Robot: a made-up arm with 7 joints.
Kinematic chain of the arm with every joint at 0, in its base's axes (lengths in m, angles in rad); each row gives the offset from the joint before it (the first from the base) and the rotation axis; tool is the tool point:
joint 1: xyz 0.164 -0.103 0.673 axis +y
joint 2: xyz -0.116 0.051 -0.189 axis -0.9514 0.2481 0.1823
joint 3: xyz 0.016 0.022 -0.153 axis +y
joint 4: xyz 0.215 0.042 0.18 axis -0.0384 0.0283 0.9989
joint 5: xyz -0.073 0.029 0 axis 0.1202 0.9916 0.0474
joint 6: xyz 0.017 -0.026 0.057 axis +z
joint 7: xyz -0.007 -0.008 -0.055 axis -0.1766 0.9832 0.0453
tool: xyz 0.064 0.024 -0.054
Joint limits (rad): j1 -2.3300..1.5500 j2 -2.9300..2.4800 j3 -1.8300..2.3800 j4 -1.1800..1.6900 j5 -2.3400..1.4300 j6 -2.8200..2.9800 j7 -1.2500..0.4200
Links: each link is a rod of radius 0.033 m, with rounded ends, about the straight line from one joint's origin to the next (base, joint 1, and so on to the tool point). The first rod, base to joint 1, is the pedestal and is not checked.
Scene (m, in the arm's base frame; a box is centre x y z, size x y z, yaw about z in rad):
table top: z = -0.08
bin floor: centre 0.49 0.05 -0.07 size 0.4 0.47 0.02 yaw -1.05
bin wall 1: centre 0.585 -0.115 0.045 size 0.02 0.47 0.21 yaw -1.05
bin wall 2: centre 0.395 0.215 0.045 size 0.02 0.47 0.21 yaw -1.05
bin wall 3: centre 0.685 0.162 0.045 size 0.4 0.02 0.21 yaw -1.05
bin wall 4: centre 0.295 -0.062 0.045 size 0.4 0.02 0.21 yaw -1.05
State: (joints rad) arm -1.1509 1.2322 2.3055 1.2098 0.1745 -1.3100 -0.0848
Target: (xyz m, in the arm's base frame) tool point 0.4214 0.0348 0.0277
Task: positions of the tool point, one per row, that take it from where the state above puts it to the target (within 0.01 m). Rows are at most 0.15 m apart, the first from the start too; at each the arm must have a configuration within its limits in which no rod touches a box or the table.
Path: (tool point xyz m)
1: 0.4892 -0.3968 0.2878
2: 0.5863 -0.3047 0.2583
3: 0.6510 -0.1826 0.2581
4: 0.6777 -0.0567 0.2949
5: 0.5935 0.0004 0.2665
6: 0.5046 0.0326 0.2689
7: 0.4214 0.0348 0.2956
8: 0.4417 0.0591 0.2225
9: 0.4505 0.0704 0.1557
10: 0.4492 0.0686 0.0989
11: 0.4391 0.0555 0.0553
12: 0.4214 0.0348 0.0277

